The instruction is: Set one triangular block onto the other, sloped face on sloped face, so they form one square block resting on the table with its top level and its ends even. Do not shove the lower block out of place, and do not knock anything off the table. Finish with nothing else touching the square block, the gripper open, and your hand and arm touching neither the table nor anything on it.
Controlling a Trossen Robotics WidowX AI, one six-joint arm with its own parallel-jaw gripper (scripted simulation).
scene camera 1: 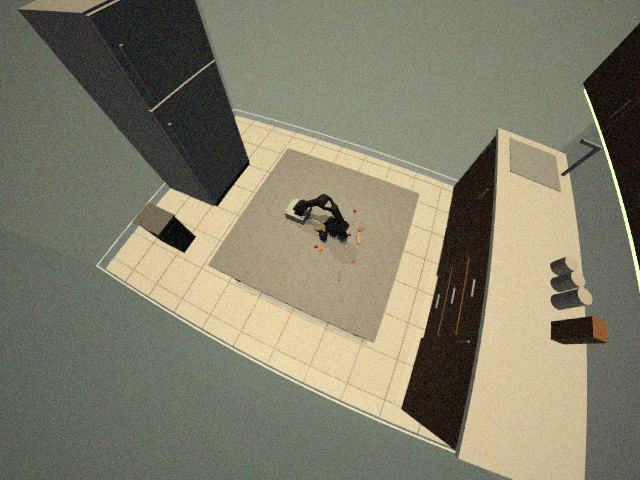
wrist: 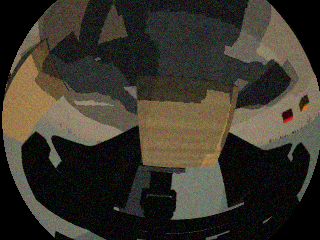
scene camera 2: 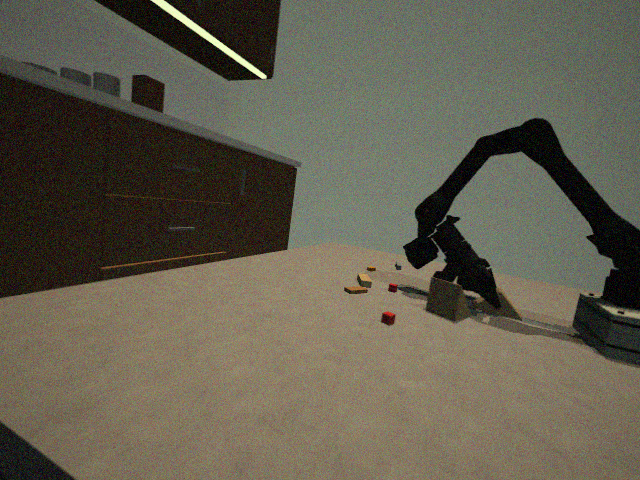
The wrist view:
my gripper: 181,129
triangular block: 183,122, held by my gripper
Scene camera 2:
my gripper: 498,304
triangular block: 448,299
